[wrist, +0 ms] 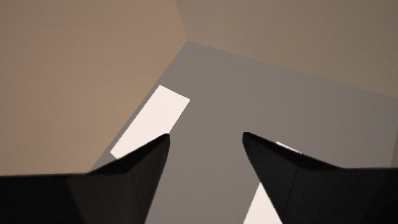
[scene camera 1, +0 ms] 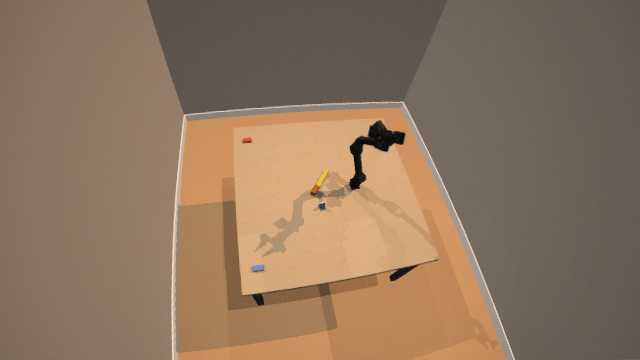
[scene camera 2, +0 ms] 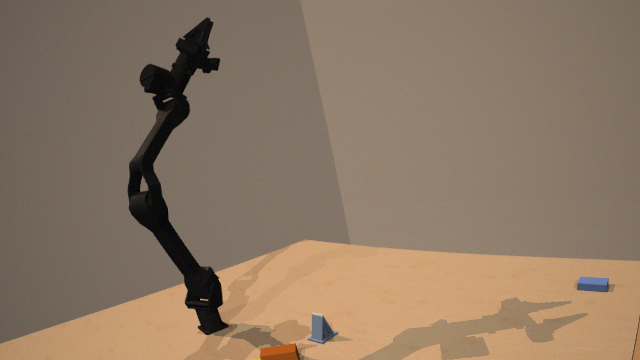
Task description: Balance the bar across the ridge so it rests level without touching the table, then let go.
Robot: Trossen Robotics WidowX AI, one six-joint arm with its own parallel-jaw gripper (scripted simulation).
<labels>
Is my gripper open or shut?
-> Open.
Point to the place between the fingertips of my gripper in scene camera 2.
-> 210, 19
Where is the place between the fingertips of my gripper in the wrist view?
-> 206, 137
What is my gripper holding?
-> Nothing.
</labels>
